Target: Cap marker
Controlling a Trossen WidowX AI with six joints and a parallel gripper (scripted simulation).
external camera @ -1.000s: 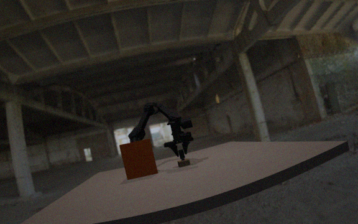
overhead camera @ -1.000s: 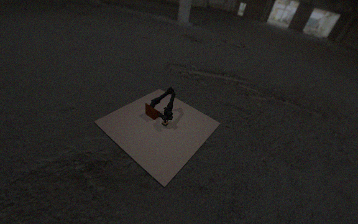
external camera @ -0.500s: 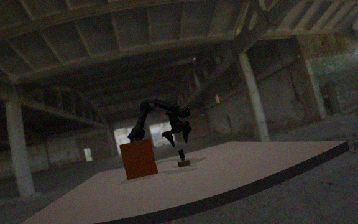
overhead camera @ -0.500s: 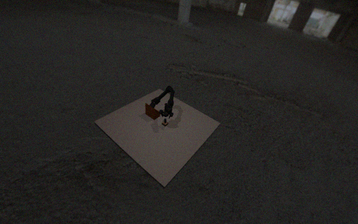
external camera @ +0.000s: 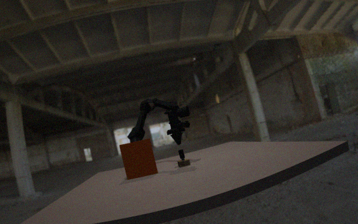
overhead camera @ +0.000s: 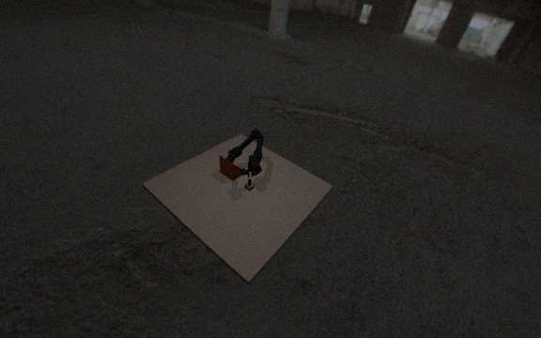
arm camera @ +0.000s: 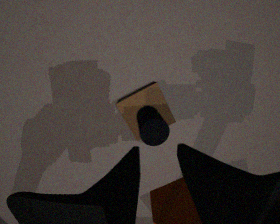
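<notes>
The dark cap lies 6 cm below my gripper tip. The rest, counted from my gripper tip: tan holder block 12 cm below.
</notes>
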